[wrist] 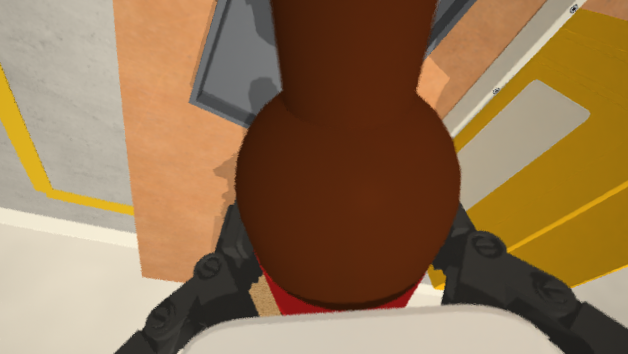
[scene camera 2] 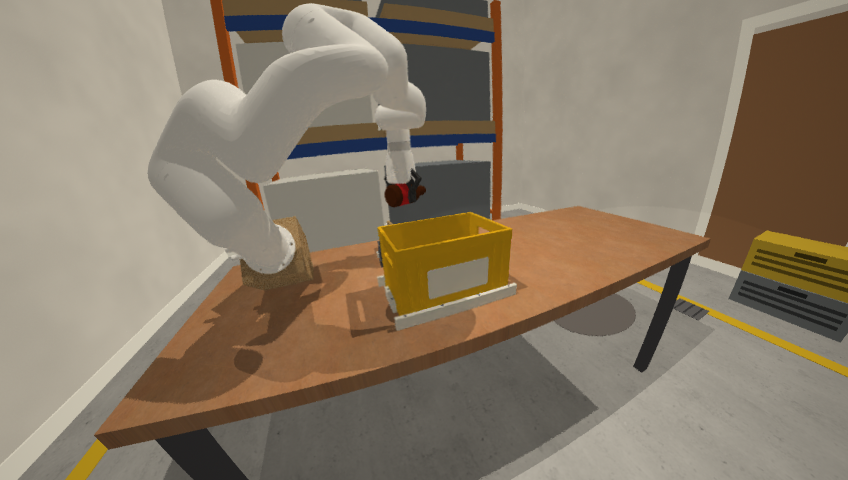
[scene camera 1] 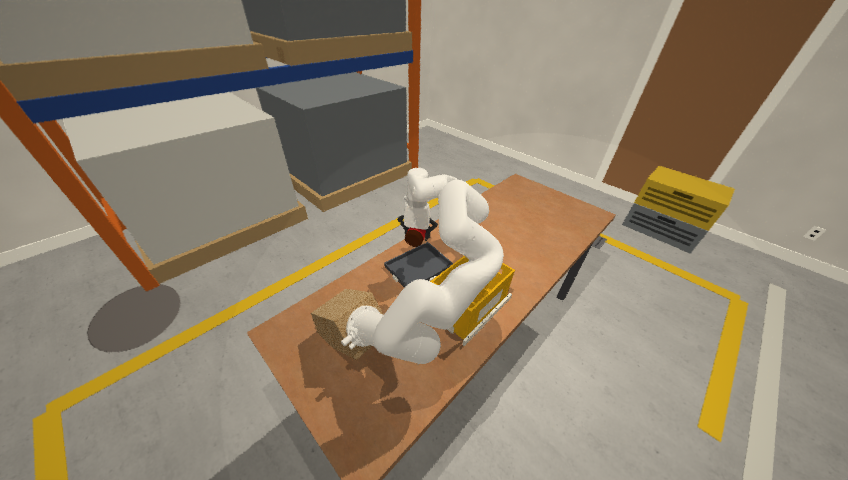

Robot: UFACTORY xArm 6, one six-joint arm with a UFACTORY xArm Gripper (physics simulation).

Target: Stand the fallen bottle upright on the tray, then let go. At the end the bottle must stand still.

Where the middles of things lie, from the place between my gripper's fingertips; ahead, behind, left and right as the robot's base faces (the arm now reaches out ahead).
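Brown bottle [wrist: 348, 182]: 10 mm ahead of my hand and 30 mm above it. Counted from my hand as well, the yellow crate [scene camera 2: 430, 262] is 10 mm behind, 290 mm to the right and 110 mm below; the dark grey tray [scene camera 1: 423, 262] is 20 mm ahead and 180 mm below.
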